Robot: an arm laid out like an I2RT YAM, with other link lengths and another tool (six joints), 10 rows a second.
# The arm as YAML. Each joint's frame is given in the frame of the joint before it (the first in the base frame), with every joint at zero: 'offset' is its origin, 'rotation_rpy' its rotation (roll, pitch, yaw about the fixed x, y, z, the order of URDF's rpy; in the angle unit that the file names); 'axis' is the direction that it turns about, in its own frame. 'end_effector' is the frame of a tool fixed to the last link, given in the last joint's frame.
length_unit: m
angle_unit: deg
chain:
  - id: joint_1
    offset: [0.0, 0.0, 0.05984]
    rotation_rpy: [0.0, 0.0, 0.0]
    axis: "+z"
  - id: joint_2
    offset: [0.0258, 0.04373, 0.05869]
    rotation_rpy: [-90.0, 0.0, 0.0]
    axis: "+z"
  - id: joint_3
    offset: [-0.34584, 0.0, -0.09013]
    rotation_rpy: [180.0, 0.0, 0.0]
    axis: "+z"
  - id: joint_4
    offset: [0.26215, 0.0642, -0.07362]
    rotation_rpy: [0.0, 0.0, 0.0]
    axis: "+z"
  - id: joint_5
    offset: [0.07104, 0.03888, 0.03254]
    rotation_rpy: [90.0, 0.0, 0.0]
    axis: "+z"
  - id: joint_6
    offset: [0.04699, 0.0, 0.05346]
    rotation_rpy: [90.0, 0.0, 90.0]
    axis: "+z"
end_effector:
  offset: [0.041, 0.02, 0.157]
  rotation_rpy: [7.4, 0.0, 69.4]
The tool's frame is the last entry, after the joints.
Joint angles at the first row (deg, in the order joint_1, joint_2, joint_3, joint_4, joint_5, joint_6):
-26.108 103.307 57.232 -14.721 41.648 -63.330
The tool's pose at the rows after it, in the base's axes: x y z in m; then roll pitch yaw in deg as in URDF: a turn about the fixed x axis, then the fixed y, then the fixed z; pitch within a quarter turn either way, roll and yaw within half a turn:
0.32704 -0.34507 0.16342 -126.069 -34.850 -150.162
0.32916 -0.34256 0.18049 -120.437 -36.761 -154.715
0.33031 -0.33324 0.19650 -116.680 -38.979 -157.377
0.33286 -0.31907 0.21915 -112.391 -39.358 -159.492
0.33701 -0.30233 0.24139 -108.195 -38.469 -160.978
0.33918 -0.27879 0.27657 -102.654 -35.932 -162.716
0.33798 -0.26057 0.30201 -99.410 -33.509 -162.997
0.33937 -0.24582 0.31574 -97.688 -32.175 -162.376
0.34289 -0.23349 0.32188 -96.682 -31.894 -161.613
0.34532 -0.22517 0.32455 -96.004 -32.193 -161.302
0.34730 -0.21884 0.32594 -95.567 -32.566 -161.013
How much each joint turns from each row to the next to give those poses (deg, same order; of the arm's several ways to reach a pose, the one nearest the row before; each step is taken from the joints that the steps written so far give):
2.011 0.021 -0.459 3.454 6.514 -0.066
1.617 -0.022 -0.285 2.602 5.223 -0.001
2.076 -0.677 -0.174 0.197 4.394 -0.176
2.514 -2.164 -0.306 0.174 3.366 -0.173
2.819 -2.383 -0.350 0.633 2.688 -0.022
3.825 -4.022 -0.022 0.483 3.300 -0.024
2.885 -3.387 0.001 -0.001 1.836 -0.021
2.426 -1.856 0.001 -0.046 1.159 0.003
2.099 -0.657 -0.001 -0.064 1.049 -0.002
1.443 -0.110 -0.001 -0.173 1.006 -0.001
1.093 0.000 0.000 -0.220 0.743 0.002

